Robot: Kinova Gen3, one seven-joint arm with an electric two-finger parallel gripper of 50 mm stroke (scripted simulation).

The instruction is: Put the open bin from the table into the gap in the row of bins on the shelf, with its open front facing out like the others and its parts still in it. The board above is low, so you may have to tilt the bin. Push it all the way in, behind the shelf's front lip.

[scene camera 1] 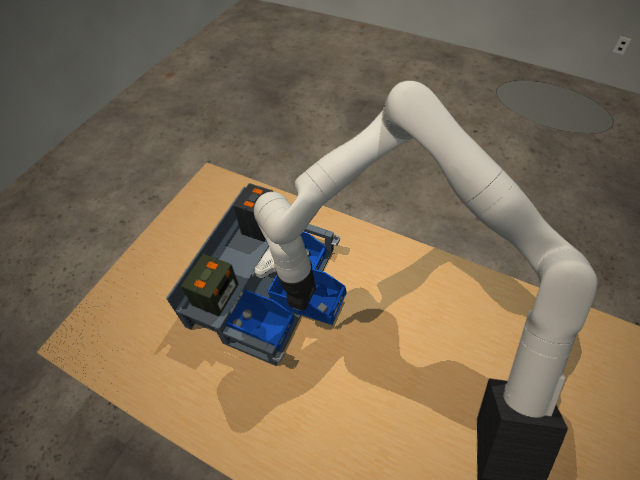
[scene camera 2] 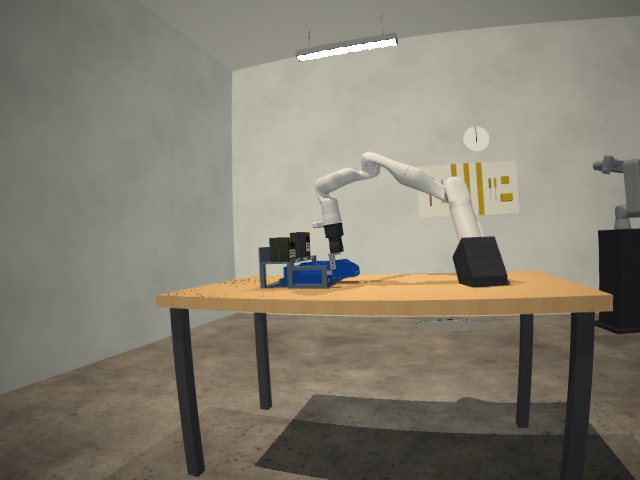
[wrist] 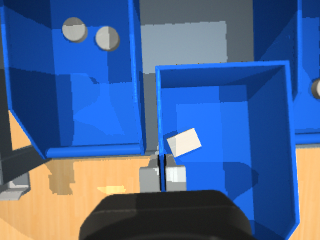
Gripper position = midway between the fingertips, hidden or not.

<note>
In view: my gripper [scene camera 1: 298, 306], a blue bin [scene camera 1: 329, 291], a black box [scene camera 1: 244, 207] and a blue bin [scene camera 1: 269, 319].
My gripper shows as well in the wrist view [wrist: 162, 166]. The wrist view misses the black box: it is out of frame.
</note>
